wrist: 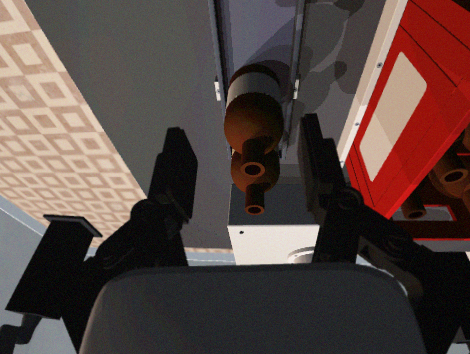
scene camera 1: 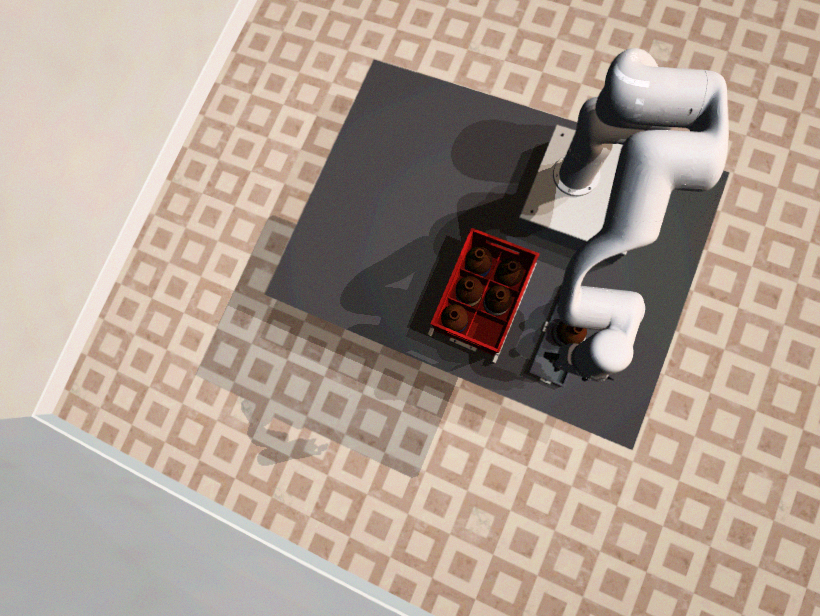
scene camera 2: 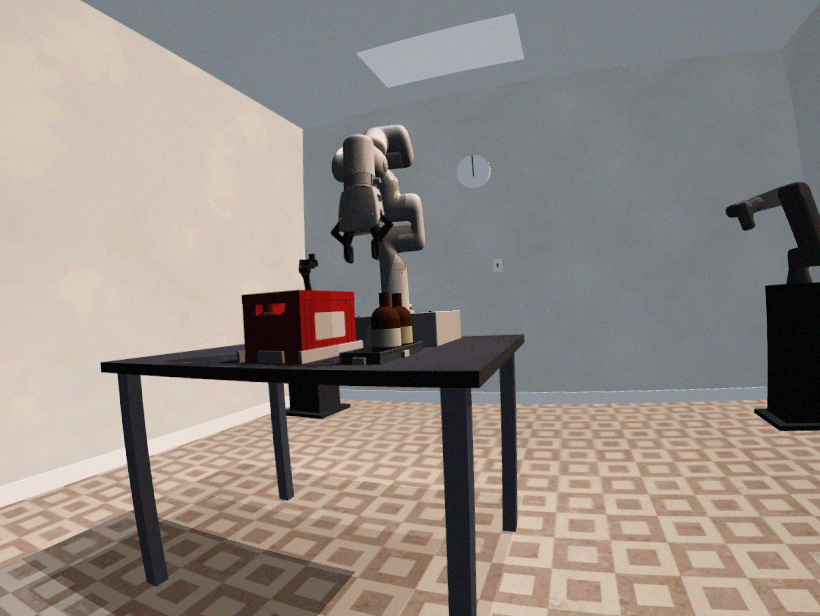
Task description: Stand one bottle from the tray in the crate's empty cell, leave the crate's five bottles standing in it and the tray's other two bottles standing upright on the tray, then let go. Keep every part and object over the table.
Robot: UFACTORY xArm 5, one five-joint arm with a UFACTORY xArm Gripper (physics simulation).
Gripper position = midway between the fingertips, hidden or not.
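My gripper (scene camera 2: pixel 362 260), (wrist: pixel 243 138) is visible.
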